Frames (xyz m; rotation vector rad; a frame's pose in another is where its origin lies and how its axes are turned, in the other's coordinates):
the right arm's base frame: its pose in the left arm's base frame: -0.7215 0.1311 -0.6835 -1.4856 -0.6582 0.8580
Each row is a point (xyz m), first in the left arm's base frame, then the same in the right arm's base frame.
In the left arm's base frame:
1: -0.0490 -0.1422 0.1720
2: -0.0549 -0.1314 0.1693
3: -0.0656 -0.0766 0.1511
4: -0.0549 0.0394 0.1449
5: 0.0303 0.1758 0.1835
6: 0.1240 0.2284 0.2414
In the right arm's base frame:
1: 0.0426 -0.8771 -0.6983
2: 0.0485 -0.8750 -0.6874
3: 0.0896 -0.8617 -0.6476
4: 0.1911 -0.8682 -0.5906
5: 0.3453 -0.9275 -0.5826
6: 0.4333 -0.9981 -0.6291

